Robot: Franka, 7 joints.
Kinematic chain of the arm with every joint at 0, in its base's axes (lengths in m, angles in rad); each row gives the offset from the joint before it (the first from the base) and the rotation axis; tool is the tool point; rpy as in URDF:
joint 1: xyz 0 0 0.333 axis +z
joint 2: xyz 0 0 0 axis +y
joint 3: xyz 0 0 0.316 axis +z
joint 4: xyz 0.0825 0 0 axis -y
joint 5: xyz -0.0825 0 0.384 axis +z
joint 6: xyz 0 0 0 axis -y
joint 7: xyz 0.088 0 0 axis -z
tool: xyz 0 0 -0.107 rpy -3.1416 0 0
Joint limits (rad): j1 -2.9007..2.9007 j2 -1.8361..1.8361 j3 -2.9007..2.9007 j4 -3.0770..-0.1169 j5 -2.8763..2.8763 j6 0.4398..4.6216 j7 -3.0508..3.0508
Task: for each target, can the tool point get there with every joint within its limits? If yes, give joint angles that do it. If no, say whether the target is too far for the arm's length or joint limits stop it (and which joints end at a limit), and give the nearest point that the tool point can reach.
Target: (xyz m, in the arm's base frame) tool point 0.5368 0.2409 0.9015
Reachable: yes | joints -0.0183 0.4556 0.8137 -0.5508 0.0855 1.8669 1.3686
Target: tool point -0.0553 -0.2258 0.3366
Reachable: yes | joints 0.2614 0.1976 -1.5547 -2.8226 2.1473 4.2344 -1.0017
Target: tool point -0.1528 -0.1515 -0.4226
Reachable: no: joint limits stop it (at a limit: joint 2) | nearest point -0.1581 -0.1568 -0.3573 | short by 0.066 m
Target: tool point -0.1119 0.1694 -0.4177
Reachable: no: joint limits stop it (at a limit: joint 2) | nearest point -0.1166 0.1764 -0.3559 | short by 0.062 m
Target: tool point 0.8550 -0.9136 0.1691
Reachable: no: too far | nearest point 0.5812 -0.6211 0.2216 | short by 0.404 m
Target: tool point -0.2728 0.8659 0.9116
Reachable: no: too far | nearest point -0.2174 0.6900 0.7941 | short by 0.219 m
